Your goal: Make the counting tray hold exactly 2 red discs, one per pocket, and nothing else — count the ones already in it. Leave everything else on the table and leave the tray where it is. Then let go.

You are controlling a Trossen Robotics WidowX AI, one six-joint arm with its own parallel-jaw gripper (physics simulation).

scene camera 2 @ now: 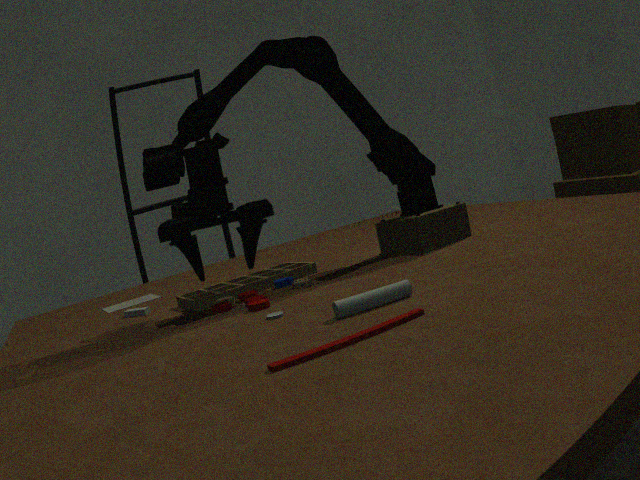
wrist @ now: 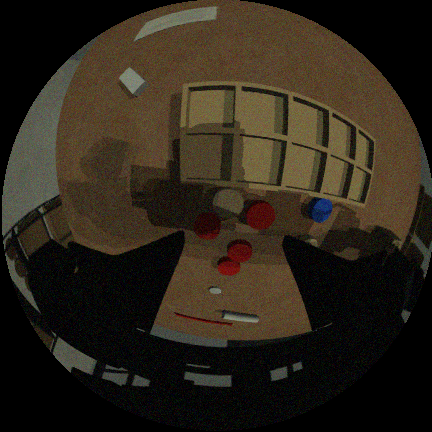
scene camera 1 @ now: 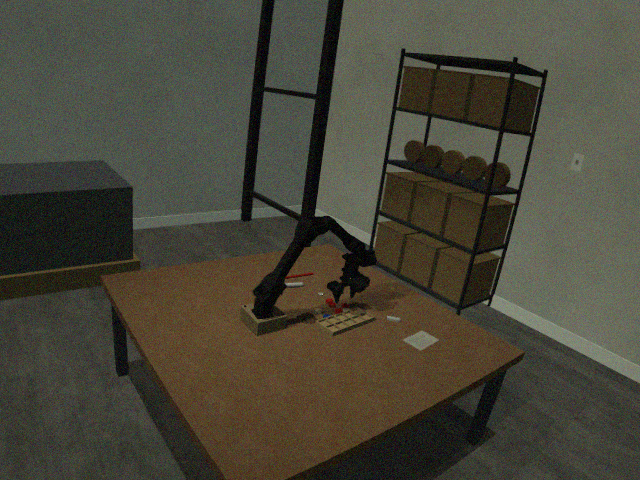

my gripper: open, holds nothing
a wooden counting tray (scene camera 2: 204, 298): on the table
